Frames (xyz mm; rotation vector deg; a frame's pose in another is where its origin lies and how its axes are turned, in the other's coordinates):
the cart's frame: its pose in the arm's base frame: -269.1 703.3 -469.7 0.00 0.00 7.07
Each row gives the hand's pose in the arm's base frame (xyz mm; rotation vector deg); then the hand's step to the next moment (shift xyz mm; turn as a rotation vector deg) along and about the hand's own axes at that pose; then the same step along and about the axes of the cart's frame.
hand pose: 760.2 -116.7 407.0 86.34 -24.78 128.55
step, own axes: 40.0 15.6 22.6 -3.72 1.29 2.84
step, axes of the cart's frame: -5.1 -17.4 45.0 2.51 -3.36 -2.44
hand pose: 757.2 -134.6 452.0 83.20 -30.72 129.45
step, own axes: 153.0 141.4 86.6 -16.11 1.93 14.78
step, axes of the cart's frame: -83.4 -136.3 159.3 14.88 -13.22 -9.25
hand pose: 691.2 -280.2 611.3 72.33 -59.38 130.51
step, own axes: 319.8 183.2 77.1 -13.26 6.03 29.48
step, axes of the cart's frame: -261.5 -166.9 213.4 17.81 -27.40 -3.65
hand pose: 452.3 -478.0 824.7 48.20 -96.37 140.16
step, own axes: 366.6 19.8 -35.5 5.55 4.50 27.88
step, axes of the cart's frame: -338.6 -28.0 143.6 1.49 -28.12 5.93
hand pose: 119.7 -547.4 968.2 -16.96 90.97 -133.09
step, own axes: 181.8 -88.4 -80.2 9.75 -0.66 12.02
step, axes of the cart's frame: -203.0 58.0 52.3 -6.73 -13.05 4.94
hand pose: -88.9 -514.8 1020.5 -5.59 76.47 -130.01
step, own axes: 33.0 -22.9 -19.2 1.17 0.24 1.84
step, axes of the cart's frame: -41.9 14.7 3.1 -0.62 -2.04 0.53
